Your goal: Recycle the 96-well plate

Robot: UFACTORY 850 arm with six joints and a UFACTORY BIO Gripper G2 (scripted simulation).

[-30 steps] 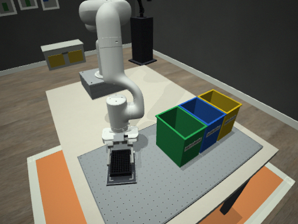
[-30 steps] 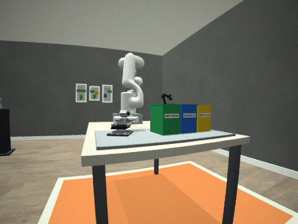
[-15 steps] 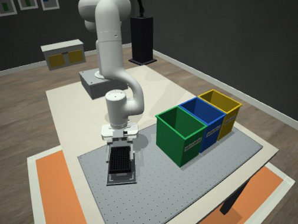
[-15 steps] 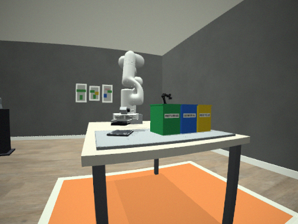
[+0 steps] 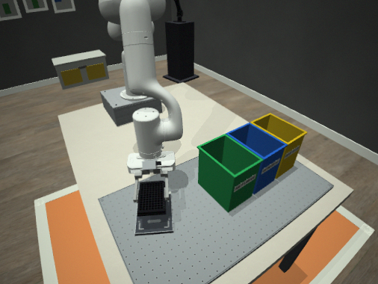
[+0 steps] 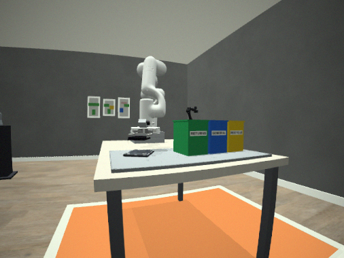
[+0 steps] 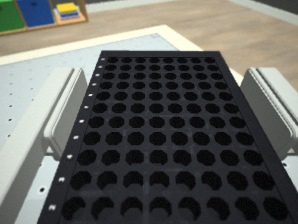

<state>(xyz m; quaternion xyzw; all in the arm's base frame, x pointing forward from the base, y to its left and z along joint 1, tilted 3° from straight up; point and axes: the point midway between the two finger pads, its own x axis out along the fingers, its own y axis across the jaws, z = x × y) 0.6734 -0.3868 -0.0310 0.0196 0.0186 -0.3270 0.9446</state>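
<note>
My gripper is now 9 cm above the plate nest N1. Also, from my hand: black 96-well plate: 1 cm below; then blue bin: 12 cm ahead, 38 cm to the left, 1 cm below; then green bin: 10 cm ahead, 25 cm to the left, 1 cm below.
</note>
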